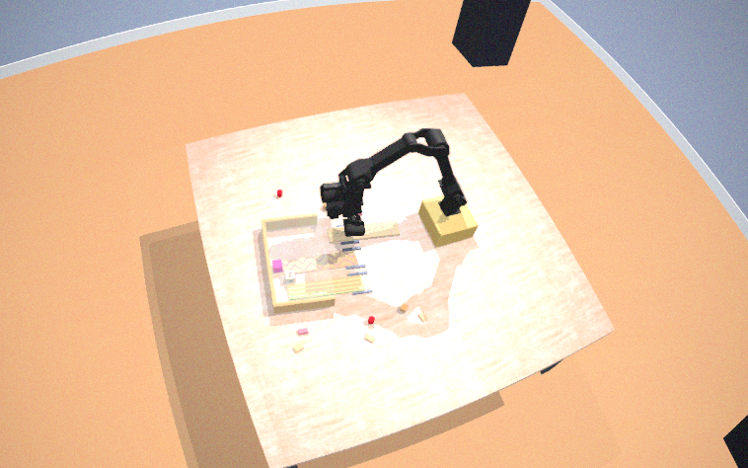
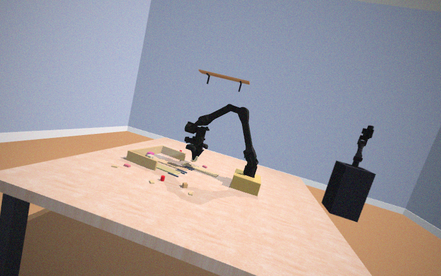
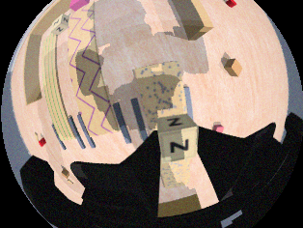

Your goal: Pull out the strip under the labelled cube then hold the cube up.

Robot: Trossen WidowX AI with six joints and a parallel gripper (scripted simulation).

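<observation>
The speckled tan strip lies 5 cm below my gripper tip, 5 cm behind it and 1 cm to the left of it.
</observation>
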